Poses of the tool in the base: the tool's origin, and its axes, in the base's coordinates. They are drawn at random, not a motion.
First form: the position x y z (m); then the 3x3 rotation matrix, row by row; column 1 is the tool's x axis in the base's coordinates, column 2 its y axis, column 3 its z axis. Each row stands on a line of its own.
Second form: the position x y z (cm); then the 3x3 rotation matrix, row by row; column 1 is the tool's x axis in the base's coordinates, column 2 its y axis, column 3 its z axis. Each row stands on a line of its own. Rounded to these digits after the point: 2 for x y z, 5 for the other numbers.
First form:
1:
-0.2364, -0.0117, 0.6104
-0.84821, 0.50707, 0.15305
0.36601, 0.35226, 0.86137
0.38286, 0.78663, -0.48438
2:
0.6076, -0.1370, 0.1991
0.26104, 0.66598, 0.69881
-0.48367, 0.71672, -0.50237
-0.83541, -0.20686, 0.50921
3:
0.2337, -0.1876, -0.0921
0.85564, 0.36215, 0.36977
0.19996, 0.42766, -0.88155
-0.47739, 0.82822, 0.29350
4:
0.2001, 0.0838, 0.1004
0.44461, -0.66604, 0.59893
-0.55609, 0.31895, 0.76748
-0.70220, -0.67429, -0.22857
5:
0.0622, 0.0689, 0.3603
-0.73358, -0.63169, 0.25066
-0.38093, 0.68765, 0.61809
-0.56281, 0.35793, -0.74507
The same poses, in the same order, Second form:
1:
-23.64, -1.17, 61.04
-0.84821, 0.50707, 0.15305
0.36601, 0.35226, 0.86137
0.38286, 0.78663, -0.48438

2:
60.76, -13.70, 19.91
0.26104, 0.66598, 0.69881
-0.48367, 0.71672, -0.50237
-0.83541, -0.20686, 0.50921

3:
23.37, -18.76, -9.21
0.85564, 0.36215, 0.36977
0.19996, 0.42766, -0.88155
-0.47739, 0.82822, 0.29350

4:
20.01, 8.38, 10.04
0.44461, -0.66604, 0.59893
-0.55609, 0.31895, 0.76748
-0.70220, -0.67429, -0.22857

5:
6.22, 6.89, 36.03
-0.73358, -0.63169, 0.25066
-0.38093, 0.68765, 0.61809
-0.56281, 0.35793, -0.74507

